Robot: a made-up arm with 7 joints.
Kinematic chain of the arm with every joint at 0, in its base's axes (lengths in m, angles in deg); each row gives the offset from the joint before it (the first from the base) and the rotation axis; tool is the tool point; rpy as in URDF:
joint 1: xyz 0 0 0.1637 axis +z
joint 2: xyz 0 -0.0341 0.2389 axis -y
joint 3: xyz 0 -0.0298 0.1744 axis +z
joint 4: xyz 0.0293 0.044 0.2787 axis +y
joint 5: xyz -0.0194 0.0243 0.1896 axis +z
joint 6: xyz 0 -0.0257 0.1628 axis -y
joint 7: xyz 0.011 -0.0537 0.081 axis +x
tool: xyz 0 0 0 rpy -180 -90 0
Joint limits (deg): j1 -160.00..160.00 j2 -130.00..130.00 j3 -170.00..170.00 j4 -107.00..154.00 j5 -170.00..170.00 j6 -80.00..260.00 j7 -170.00..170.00
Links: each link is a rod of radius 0.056 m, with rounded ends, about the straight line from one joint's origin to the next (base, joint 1, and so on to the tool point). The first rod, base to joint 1, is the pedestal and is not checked.
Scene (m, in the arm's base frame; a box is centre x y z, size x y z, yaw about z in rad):
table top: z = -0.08
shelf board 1: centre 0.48 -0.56 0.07 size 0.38 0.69 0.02 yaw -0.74
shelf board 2: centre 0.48 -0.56 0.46 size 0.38 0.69 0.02 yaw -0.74
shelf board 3: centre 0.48 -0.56 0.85 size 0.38 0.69 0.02 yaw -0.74
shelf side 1: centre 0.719 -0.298 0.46 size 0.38 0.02 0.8 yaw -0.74
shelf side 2: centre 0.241 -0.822 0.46 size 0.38 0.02 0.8 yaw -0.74
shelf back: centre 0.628 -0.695 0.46 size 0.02 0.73 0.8 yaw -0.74
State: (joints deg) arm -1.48 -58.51 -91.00 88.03 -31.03 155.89 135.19
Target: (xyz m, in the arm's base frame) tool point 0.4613 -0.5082 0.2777
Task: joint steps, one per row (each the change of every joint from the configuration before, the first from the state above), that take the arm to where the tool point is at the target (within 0.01 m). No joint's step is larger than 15 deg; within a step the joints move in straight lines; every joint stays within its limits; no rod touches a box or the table.
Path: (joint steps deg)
1: -9.20 -2.00 -1.96 13.00 3.25 -0.84 0.00
2: -9.21 -2.00 -1.96 12.99 3.25 -0.85 0.00
3: -9.20 -1.99 -1.96 13.00 3.26 -0.84 0.00
4: -9.20 -2.00 -1.96 12.99 3.25 -0.85 0.00
5: -5.01 -6.28 11.61 -0.65 -9.06 6.91 -8.42
6: -5.01 -6.28 11.62 -0.64 -9.06 6.90 -8.42
7: -5.00 -6.28 11.61 -0.65 -9.06 6.90 -8.42
8: 9.15 -1.73 -3.37 -13.56 2.04 -6.28 6.31
9: 9.15 -1.73 -3.37 -13.56 2.05 -6.28 6.32
10: 9.15 -1.73 -3.38 -13.56 2.05 -6.27 6.31
11: 9.16 -1.73 -3.37 -13.55 2.04 -6.28 6.32

